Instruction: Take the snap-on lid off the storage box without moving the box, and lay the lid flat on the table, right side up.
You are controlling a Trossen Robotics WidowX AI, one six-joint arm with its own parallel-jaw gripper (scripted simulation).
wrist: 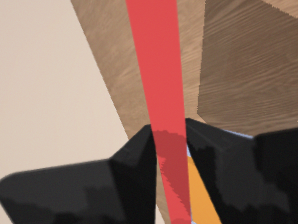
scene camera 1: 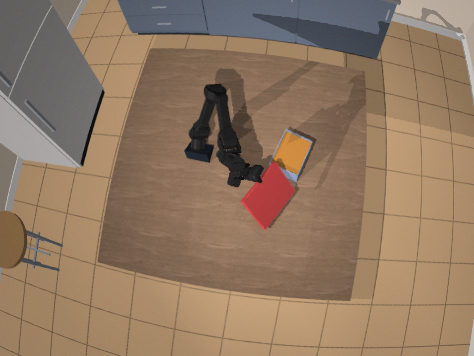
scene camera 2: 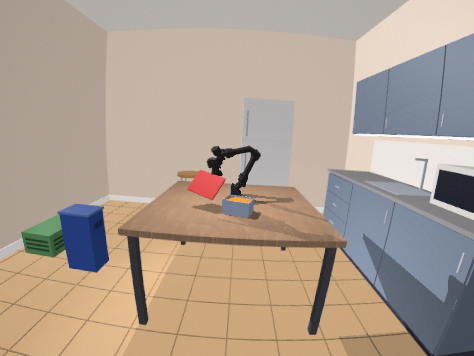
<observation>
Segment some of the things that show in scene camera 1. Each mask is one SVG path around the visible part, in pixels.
A red lid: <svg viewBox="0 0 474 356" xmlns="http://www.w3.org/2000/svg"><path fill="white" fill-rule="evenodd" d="M275 161L262 174L262 183L256 182L241 200L241 203L264 230L295 193L294 188Z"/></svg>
A storage box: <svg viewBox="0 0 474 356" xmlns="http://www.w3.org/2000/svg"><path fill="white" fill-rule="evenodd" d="M286 129L275 149L270 165L273 161L277 162L285 177L297 182L313 142Z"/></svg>
</observation>
